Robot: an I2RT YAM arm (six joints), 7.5 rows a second.
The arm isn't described. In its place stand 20 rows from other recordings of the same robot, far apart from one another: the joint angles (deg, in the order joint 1, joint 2, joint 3, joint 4, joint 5, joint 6), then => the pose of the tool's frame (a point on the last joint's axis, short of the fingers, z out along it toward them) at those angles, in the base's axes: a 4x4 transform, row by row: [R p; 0 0 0 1], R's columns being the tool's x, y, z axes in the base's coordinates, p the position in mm.
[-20.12, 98.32, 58.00, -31.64, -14.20, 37.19] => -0.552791 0.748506 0.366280 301.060; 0.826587 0.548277 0.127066 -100.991; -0.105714 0.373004 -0.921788 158.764; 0 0 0 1
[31.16, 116.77, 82.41, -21.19, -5.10, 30.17] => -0.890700 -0.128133 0.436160 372.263; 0.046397 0.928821 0.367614 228.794; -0.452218 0.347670 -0.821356 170.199; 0 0 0 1
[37.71, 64.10, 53.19, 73.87, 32.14, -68.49] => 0.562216 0.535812 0.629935 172.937; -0.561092 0.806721 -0.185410 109.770; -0.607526 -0.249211 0.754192 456.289; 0 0 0 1
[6.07, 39.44, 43.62, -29.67, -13.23, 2.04] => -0.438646 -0.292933 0.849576 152.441; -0.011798 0.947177 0.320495 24.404; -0.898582 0.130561 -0.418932 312.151; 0 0 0 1
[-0.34, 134.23, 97.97, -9.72, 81.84, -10.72] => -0.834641 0.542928 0.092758 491.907; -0.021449 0.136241 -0.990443 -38.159; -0.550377 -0.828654 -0.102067 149.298; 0 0 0 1
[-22.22, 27.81, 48.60, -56.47, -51.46, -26.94] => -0.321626 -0.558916 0.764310 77.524; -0.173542 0.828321 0.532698 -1.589; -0.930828 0.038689 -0.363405 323.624; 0 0 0 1
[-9.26, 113.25, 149.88, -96.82, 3.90, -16.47] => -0.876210 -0.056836 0.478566 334.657; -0.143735 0.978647 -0.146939 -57.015; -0.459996 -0.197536 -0.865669 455.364; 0 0 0 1
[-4.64, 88.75, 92.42, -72.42, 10.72, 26.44] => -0.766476 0.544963 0.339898 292.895; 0.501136 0.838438 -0.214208 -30.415; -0.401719 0.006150 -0.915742 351.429; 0 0 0 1
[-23.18, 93.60, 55.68, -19.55, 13.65, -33.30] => -0.921841 -0.008317 0.387478 295.566; -0.185646 0.887086 -0.422627 -135.696; -0.340211 -0.461529 -0.819297 182.189; 0 0 0 1
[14.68, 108.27, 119.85, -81.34, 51.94, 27.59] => -0.754732 0.515430 0.405848 359.148; 0.097437 0.699848 -0.707615 65.111; -0.648757 -0.494515 -0.578419 382.130; 0 0 0 1
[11.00, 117.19, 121.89, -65.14, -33.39, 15.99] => -0.938124 -0.174139 0.299330 419.404; 0.051954 0.783813 0.618819 101.483; -0.342379 0.596081 -0.726267 337.978; 0 0 0 1
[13.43, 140.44, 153.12, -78.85, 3.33, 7.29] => -0.909067 -0.094449 0.405804 480.625; -0.086835 0.995529 0.037181 112.641; -0.407501 -0.001438 -0.913204 293.753; 0 0 0 1
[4.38, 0.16, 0.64, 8.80, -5.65, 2.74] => 0.152340 -0.180368 0.971730 107.898; 0.059379 0.983100 0.173169 11.780; -0.986543 0.031320 0.160476 193.935; 0 0 0 1
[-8.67, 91.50, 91.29, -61.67, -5.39, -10.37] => -0.876779 -0.052370 0.478034 320.516; -0.047583 0.998622 0.022127 -45.491; -0.478534 -0.003346 -0.878063 339.988; 0 0 0 1
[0.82, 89.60, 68.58, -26.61, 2.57, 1.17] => -0.738254 0.030999 0.673811 342.199; 0.009834 0.999332 -0.035200 3.302; -0.674452 -0.019361 -0.738065 264.676; 0 0 0 1
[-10.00, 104.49, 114.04, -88.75, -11.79, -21.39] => -0.948976 -0.229643 0.216122 334.228; -0.195197 0.966029 0.169369 -51.547; -0.247675 0.118541 -0.961564 361.999; 0 0 0 1
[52.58, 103.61, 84.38, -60.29, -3.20, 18.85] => -0.823664 -0.563222 0.066021 213.007; -0.545654 0.818855 0.178154 281.672; -0.154402 0.110714 -0.981785 238.330; 0 0 0 1
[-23.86, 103.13, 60.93, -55.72, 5.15, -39.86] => -0.946269 -0.279983 -0.161815 260.895; -0.279439 0.959795 -0.026580 -118.889; 0.162751 0.020065 -0.986463 142.065; 0 0 0 1
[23.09, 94.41, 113.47, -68.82, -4.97, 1.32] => -0.712194 -0.425890 0.558030 295.904; -0.278681 0.901142 0.332084 129.506; -0.644296 0.080995 -0.760475 429.876; 0 0 0 1
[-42.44, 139.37, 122.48, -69.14, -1.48, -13.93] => -0.876643 0.476239 0.068506 354.712; 0.475509 0.879276 -0.027644 -323.105; -0.073401 0.008341 -0.997268 162.316; 0 0 0 1
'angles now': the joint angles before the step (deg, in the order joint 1, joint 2, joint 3, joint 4, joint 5, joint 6). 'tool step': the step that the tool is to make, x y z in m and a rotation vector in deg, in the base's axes. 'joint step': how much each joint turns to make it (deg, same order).
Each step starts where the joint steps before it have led.
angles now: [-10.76, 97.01, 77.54, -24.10, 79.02, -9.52]
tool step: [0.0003, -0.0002, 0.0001, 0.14, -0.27, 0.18]
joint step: [-0.03, -0.01, -0.02, 0.28, -0.28, -0.03]
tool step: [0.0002, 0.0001, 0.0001, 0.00, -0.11, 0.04]
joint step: [0.02, 0.01, 0.02, 0.09, -0.03, 0.01]
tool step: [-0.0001, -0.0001, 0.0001, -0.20, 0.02, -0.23]
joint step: [-0.01, 0.01, 0.01, 0.01, 0.30, 0.01]
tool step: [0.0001, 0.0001, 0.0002, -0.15, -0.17, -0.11]
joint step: [0.02, 0.00, -0.01, 0.18, 0.18, 0.03]
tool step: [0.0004, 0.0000, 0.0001, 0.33, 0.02, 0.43]
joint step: [0.00, -0.01, 0.01, 0.19, -0.53, -0.30]
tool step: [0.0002, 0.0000, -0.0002, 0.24, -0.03, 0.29]
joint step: [0.00, -0.01, -0.04, 0.12, -0.38, -0.10]
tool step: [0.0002, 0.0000, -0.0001, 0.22, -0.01, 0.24]
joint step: [0.00, 0.01, 0.03, -0.03, -0.32, -0.02]
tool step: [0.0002, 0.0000, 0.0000, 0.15, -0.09, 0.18]
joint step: [0.00, 0.00, 0.01, 0.06, -0.24, 0.00]
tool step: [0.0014, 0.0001, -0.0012, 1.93, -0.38, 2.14]
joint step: [-0.01, 0.01, -0.01, 0.07, -2.91, -0.04]
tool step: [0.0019, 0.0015, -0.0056, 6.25, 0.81, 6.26]
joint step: [0.01, 0.00, 0.02, -2.04, -8.66, 0.06]
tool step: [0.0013, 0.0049, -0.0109, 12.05, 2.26, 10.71]
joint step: [-0.01, 0.00, 0.01, -4.49, -15.65, -0.03]
